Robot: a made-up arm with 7 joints.
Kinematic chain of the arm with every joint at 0, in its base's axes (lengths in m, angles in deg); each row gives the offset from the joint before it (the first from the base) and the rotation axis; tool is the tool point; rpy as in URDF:
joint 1: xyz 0 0 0.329 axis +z
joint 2: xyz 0 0 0 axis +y
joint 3: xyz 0 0 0.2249 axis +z
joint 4: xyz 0.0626 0 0 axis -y
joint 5: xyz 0.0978 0 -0.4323 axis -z
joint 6: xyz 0 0 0 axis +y
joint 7: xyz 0.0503 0 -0.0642 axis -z
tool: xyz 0 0 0 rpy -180 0 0
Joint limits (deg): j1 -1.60..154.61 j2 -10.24..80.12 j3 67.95..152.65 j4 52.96..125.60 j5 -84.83..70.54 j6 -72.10..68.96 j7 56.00..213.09
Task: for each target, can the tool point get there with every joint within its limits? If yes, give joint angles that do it. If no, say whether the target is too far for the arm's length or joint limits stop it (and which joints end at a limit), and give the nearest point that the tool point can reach.
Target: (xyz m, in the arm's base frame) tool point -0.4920 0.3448 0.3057
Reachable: yes | joints 74.64 55.50 78.06 69.94 46.69 24.74 112.10
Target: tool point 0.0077 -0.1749 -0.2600
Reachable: no: joint limits stop it (at a limit: joint 1, joint 2, joint 3, joint 4, joint 5) | nearest point -0.2738 -0.3423 0.0876 | short by 0.478 m
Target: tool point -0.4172 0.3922 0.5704
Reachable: yes | joints 70.10 24.37 80.40 79.20 12.83 -40.33 106.62
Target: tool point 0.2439 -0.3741 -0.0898
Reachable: no: joint limits stop it (at a limit: joint 2, joint 3, joint 4, joint 6) | nearest point 0.2654 -0.4070 0.2178 | short by 0.310 m
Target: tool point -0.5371 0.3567 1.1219
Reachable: no: too far | nearest point -0.3902 0.2591 0.9050 | short by 0.280 m
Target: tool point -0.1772 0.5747 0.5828
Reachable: yes | joints 61.51 66.00 88.17 108.78 -65.94 -53.39 105.83
